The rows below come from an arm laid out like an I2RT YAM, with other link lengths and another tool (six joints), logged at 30 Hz.
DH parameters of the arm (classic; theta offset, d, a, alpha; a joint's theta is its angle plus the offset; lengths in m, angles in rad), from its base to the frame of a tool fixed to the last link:
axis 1: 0 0.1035 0.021 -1.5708
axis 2: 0 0 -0.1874 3.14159
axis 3: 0.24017 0 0.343 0
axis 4: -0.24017 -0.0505 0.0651 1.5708
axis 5: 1.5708 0.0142 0 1.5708
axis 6: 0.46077 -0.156 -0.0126 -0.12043
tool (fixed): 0 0.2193 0 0
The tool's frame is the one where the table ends.
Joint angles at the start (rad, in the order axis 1, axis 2, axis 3, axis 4, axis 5, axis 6):
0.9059, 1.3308, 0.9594, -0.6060, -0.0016, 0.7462
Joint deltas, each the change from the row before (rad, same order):
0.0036, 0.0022, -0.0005, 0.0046, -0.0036, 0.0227
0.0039, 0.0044, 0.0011, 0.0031, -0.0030, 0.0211
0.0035, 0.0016, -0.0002, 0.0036, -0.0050, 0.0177
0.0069, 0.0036, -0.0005, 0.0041, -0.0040, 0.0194
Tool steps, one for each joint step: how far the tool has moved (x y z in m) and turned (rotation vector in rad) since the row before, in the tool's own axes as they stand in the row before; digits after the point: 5 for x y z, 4 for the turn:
-0.00095, 0.00119, 0.00074, -0.0046, -0.0061, 0.0191
-0.00085, 0.00127, 0.00103, -0.0050, -0.0036, 0.0176
-0.00085, 0.00132, 0.00045, -0.0061, -0.0056, 0.0142
-0.00061, 0.00259, 0.00120, -0.0076, -0.0038, 0.0133

